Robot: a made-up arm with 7 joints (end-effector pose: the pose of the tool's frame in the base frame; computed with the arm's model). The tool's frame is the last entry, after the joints.
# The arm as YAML. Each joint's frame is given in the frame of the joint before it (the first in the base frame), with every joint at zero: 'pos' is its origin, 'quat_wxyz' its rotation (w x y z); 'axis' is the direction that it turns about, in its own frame. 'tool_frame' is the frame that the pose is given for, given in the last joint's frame.
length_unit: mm
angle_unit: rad
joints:
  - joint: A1
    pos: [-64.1, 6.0, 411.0]
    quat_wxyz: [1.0, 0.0, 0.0, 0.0]
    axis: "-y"
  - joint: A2
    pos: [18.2, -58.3, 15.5]
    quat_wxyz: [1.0, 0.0, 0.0, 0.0]
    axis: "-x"
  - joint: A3
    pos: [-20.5, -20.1, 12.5]
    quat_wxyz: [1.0, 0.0, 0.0, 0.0]
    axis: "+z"
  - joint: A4
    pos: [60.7, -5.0, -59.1]
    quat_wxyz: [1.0, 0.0, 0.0, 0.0]
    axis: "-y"
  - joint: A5
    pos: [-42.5, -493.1, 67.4]
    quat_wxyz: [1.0, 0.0, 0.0, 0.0]
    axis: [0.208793, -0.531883, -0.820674]
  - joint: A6
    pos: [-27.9, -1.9, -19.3]
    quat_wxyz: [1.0, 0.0, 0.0, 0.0]
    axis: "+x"
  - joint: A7
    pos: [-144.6, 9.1, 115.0]
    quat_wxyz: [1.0, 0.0, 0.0, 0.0]
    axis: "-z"
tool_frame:
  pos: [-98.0, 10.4, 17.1]
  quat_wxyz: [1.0, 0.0, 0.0, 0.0]
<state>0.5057 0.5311 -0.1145 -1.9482 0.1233 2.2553 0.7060</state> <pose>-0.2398 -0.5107 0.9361 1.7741 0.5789 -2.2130</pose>
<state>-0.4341 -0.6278 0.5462 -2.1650 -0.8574 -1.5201 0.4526</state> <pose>0.4467 -0.4113 0.1188 0.2467 0.6560 2.4040</pose>
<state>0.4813 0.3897 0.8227 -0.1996 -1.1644 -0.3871 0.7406</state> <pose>0.0333 -0.3875 0.9590 -1.3592 -0.0352 0.9047</pose>
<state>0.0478 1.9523 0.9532 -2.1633 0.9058 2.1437 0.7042</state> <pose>0.3750 0.2257 0.5118 -0.9339 -0.8037 -1.6588</pose>
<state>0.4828 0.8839 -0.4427 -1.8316 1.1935 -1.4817 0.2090</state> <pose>-0.1838 -0.2132 0.5559 -1.7610 1.5882 -1.4684</pose>
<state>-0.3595 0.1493 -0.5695 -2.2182 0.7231 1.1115 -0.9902</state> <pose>-0.0542 -0.5439 0.7427 0.7128 0.8899 -1.1366</pose>
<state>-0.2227 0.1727 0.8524 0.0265 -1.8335 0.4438 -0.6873</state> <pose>0.5624 -0.2981 0.5609 0.0032 1.9298 2.4671</pose>
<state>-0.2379 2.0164 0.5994 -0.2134 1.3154 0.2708 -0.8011</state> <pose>0.0490 0.1074 0.7467 -1.4968 0.0744 1.0022</pose>
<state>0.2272 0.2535 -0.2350 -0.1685 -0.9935 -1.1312 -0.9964</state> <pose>-0.3714 -0.5040 0.7511 -1.2686 0.9667 1.5527</pose>
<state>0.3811 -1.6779 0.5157 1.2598 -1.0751 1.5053 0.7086</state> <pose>0.3680 0.0287 -0.1819 2.0029 -0.4730 1.2920</pose>
